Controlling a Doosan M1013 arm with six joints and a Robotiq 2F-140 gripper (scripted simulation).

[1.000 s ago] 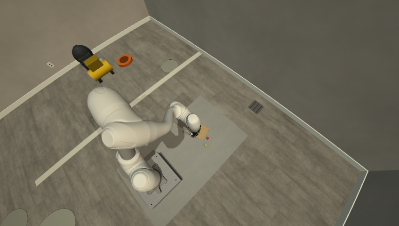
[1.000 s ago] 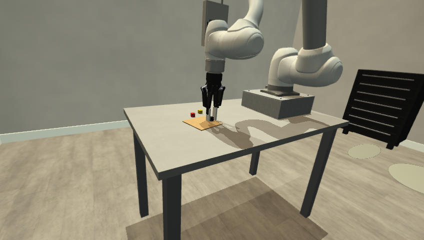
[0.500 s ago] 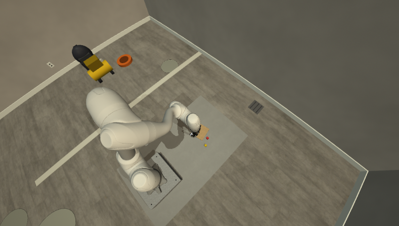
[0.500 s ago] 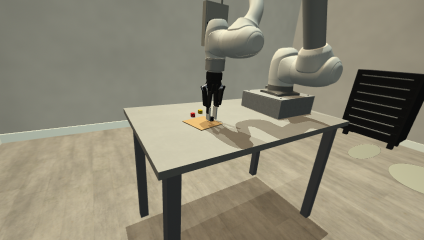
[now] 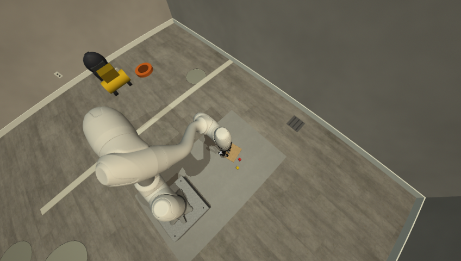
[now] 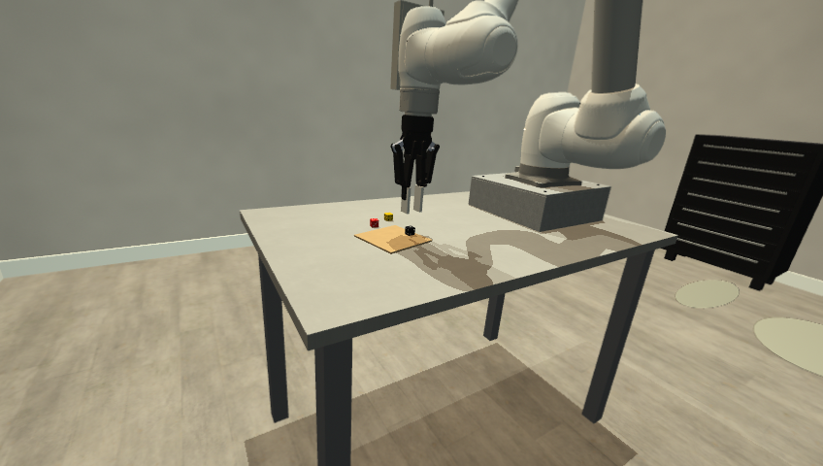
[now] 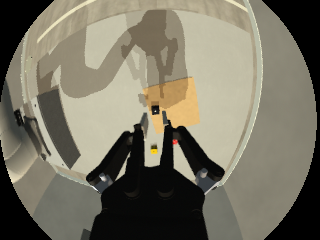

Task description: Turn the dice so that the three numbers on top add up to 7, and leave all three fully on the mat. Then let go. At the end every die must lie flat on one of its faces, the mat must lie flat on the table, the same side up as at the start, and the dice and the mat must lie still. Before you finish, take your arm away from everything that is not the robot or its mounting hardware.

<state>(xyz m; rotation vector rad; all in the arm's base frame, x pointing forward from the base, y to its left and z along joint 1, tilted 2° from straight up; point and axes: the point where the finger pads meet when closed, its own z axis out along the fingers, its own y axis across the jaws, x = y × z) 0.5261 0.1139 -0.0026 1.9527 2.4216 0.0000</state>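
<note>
Now: hand 9 cm to the left of the red die, 9 cm above it and 7 cm short of it. Round my hand: tan mat 10 cm below, 5 cm ahead, 1 cm to the left; then yellow die 14 cm to the right, 9 cm below, 1 cm ahead; then small white die 8 cm below.
</note>
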